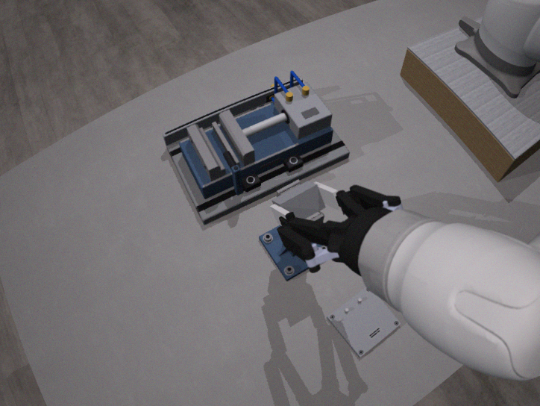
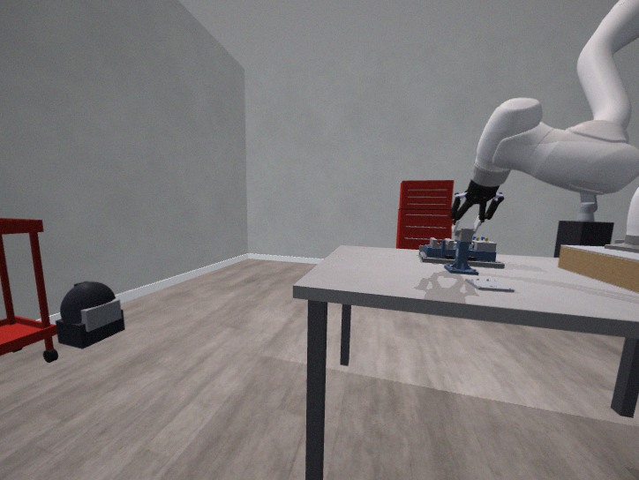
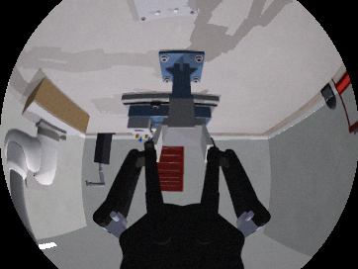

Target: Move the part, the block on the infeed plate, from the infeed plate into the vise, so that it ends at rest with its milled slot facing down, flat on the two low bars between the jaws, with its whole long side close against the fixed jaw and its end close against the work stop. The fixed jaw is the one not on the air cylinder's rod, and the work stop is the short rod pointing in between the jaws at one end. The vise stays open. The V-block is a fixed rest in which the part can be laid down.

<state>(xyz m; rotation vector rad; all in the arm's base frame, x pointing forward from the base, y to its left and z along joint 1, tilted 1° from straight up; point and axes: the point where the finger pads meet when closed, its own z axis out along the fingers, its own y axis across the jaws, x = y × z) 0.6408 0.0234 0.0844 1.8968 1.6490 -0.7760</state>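
My gripper is now 20 mm to the left of the part and 20 mm above it. Also, from my hand: work stop 10 mm ahead, 170 mm to the right, 80 mm below; then moving jaw 30 mm behind, 210 mm to the right, 100 mm below; then blue post 10 mm ahead, 150 mm to the right, 110 mm below.
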